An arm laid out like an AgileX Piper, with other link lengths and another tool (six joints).
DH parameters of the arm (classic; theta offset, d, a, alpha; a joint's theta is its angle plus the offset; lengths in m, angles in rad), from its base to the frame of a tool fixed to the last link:
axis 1: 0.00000 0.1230 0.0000 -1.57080
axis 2: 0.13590 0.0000 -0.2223 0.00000
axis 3: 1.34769 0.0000 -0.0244 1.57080
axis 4: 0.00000 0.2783 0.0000 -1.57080
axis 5: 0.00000 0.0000 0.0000 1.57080
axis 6: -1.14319 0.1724 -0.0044 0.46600
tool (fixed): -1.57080 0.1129 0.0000 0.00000
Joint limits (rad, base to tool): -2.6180..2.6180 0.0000..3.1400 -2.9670..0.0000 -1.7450..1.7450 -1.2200..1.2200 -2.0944..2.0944
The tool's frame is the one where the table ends.
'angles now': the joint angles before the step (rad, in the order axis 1, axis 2, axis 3, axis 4, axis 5, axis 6). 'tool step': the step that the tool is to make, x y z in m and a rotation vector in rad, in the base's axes. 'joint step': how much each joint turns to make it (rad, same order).
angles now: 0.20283 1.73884 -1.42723 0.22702 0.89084 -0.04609
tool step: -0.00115 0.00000 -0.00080 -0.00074 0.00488 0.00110
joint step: -0.00002 0.00001 -0.00001 0.00001 0.00506 -0.00001
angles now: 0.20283 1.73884 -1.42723 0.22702 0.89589 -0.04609
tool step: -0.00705 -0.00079 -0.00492 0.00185 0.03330 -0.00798
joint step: -0.00001 0.00002 -0.00002 0.00001 0.03009 0.01642
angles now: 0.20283 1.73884 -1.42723 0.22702 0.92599 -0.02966
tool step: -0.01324 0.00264 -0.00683 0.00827 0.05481 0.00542
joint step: -0.00001 -0.00116 0.00000 0.01527 0.05394 0.00379
